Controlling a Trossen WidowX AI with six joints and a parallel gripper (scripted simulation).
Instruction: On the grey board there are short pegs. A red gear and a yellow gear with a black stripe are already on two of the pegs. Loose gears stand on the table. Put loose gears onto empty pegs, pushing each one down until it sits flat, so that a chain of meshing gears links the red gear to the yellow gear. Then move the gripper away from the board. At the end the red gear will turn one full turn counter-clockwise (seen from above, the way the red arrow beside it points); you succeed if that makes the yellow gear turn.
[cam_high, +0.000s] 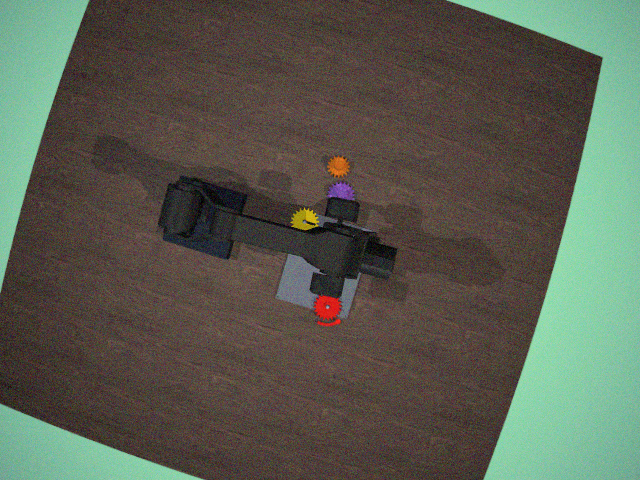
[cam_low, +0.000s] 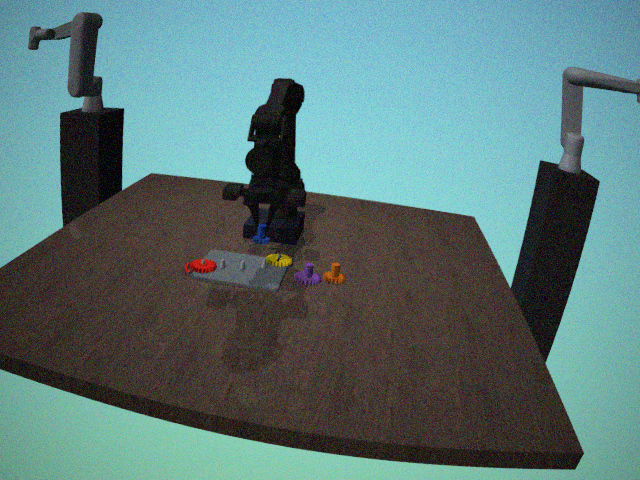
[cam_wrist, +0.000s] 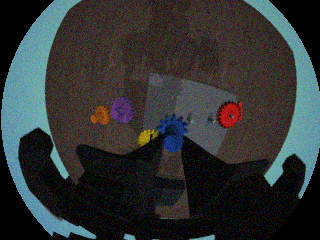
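Now: the red gear 30 mm ahead of my gripper tip, 130 mm to the right of it and 100 mm below it. Round my gripper tip: yellow gear 80 mm behind, 30 mm to the left, 100 mm below; then blue gear 10 mm below; then purple gear 20 mm behind, 120 mm to the left, 100 mm below.
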